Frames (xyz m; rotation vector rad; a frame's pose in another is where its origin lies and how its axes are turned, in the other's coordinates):
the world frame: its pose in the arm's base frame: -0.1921 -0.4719 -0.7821 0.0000 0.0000 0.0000
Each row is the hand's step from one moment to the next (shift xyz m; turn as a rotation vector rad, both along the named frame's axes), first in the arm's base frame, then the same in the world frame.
Working: the arm's base frame: its pose in the world frame: 0.1921 0.4719 0.7821 0.0000 0.0000 0.0000

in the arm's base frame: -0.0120 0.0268 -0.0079 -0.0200 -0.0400 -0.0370
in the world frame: -0.0120 0.0268 -0.0079 -0.0200 -0.0400 -0.0370
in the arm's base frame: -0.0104 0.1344 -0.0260 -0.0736 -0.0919 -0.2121
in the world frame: -0.0104 0.1344 -0.0260 -0.0736 -0.0919 -0.2121
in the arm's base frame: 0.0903 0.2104 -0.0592 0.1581 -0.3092 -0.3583
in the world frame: 0.0903 0.2104 -0.0592 0.1581 -0.3092 -0.3583
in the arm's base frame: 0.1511 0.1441 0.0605 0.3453 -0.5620 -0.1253
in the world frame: 0.1511 0.1441 0.0605 0.3453 -0.5620 -0.1253
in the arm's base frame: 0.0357 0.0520 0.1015 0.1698 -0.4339 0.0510
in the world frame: 0.0357 0.0520 0.1015 0.1698 -0.4339 0.0510
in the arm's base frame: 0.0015 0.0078 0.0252 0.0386 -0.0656 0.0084
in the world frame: 0.0015 0.0078 0.0252 0.0386 -0.0656 0.0084
